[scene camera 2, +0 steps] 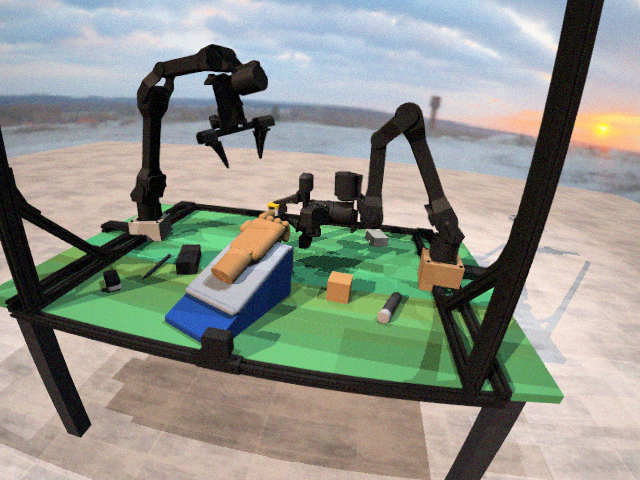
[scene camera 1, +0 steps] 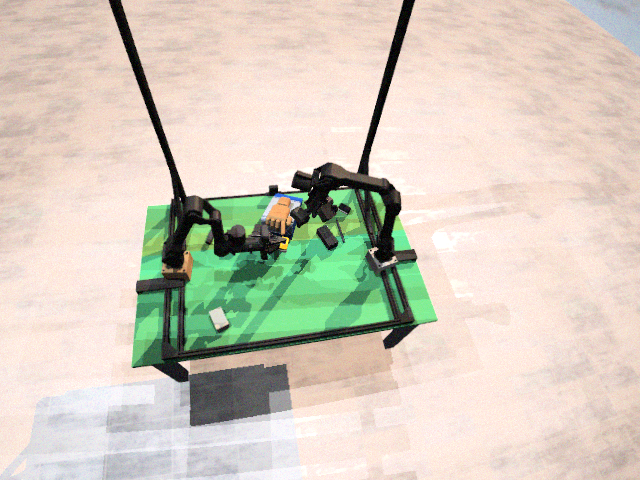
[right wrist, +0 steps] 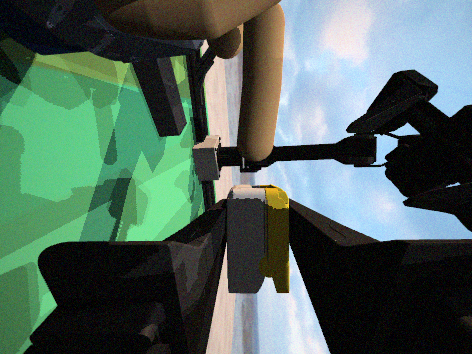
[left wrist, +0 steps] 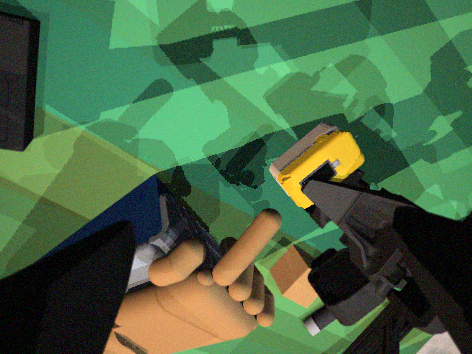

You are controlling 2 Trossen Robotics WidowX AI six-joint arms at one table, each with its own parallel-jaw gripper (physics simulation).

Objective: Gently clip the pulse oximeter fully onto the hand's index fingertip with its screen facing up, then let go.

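Frame: origin at the left arm's base, x ahead, y left, z up, level; millimetres.
Seen in the pictures: left gripper, fingertip midpoint: (scene camera 2: 244, 163) (scene camera 1: 305, 222) (right wrist: 373, 159) (left wrist: 264, 227); right gripper, fingertip midpoint: (scene camera 2: 273, 209) (scene camera 1: 285, 241) (right wrist: 255, 205) (left wrist: 294, 174); left arm's base, link origin: (scene camera 2: 149, 217) (scene camera 1: 383, 255) (right wrist: 219, 156); right arm's base, link origin: (scene camera 2: 442, 257) (scene camera 1: 175, 261).
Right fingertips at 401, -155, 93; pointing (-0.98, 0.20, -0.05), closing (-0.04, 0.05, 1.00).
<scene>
Pixels of each thing's middle, then the offset from my right fingertips to it, as dx, dy, dz. "spot": a spot on its surface instead.
- pulse oximeter, body centre: (right wrist: 256, 234) (left wrist: 315, 163) (scene camera 2: 277, 207) (scene camera 1: 284, 244) +12, +12, +0
- blue wedge, surface spot: (scene camera 2: 258, 299) spot: -13, -262, -104
- orange cube, body centre: (left wrist: 299, 276) (scene camera 2: 339, 287) +164, -169, -127
- dark cylinder, body centre: (left wrist: 333, 310) (scene camera 2: 390, 306) +270, -229, -138
- black box, body centre: (right wrist: 163, 97) (scene camera 2: 189, 258) (scene camera 1: 327, 237) -218, -37, -134
- pen, body centre: (scene camera 2: 156, 266) -298, -64, -147
The pulse oximeter (scene camera 1: 283, 243) (scene camera 2: 273, 208) (left wrist: 345, 150) (right wrist: 247, 235) is held level, yellow side up; its dark screen is partly covered by a finger of the right gripper. My right gripper (scene camera 2: 276, 209) (right wrist: 255, 205) is shut on it. The hand (scene camera 1: 280, 209) (scene camera 2: 255, 240) (left wrist: 180, 320) lies palm down on a sloped support. Its index finger (left wrist: 247, 247) (right wrist: 262, 85) points towards the oximeter, with a small gap between fingertip and oximeter in the right wrist view. My left gripper (scene camera 2: 244, 161) is open and empty, high above the table, on the thumb side of the hand.
The blue wedge (scene camera 2: 258, 299) with its pale pad carries the hand. An orange cube (scene camera 2: 339, 287) (left wrist: 300, 285) and a dark cylinder (scene camera 2: 390, 307) lie to its right in scene camera 2. A black box (scene camera 1: 327, 237) (scene camera 2: 188, 259) and a pen (scene camera 2: 156, 267) lie to its left.
</scene>
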